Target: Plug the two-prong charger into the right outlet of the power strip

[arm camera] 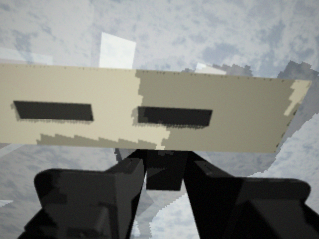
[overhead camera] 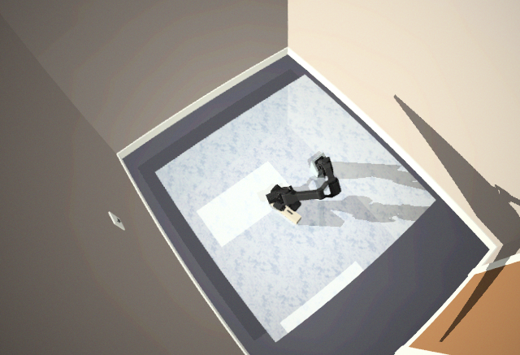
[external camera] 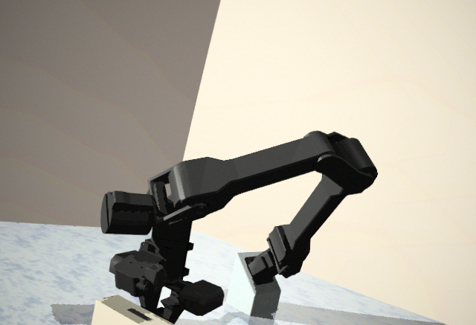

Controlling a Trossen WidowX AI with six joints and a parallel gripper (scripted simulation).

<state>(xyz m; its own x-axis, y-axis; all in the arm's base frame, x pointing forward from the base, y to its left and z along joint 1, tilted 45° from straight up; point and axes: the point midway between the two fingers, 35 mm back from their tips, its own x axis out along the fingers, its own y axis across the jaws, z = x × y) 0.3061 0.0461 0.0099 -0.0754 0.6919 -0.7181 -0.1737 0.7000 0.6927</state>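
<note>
Right now my gripper tip is 20 mm short of the two-prong charger and 10 mm below it.
</note>
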